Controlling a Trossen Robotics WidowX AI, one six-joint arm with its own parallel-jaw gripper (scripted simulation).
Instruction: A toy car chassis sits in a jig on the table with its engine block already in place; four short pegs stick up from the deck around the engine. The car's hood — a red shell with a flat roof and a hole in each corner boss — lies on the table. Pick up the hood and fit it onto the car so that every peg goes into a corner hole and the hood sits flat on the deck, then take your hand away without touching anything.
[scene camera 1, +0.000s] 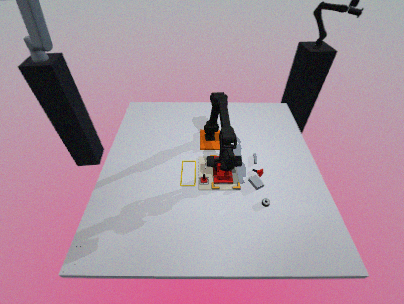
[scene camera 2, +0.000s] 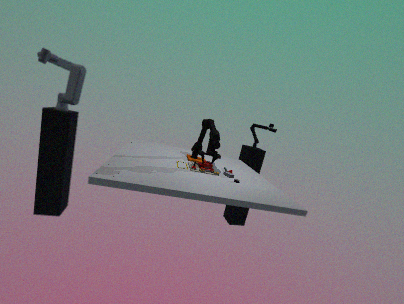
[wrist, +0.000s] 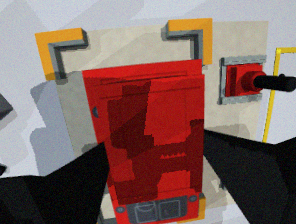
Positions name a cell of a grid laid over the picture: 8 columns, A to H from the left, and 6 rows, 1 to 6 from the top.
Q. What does my gripper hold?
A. A red hood.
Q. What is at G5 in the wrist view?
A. My gripper.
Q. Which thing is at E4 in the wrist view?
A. A red hood.
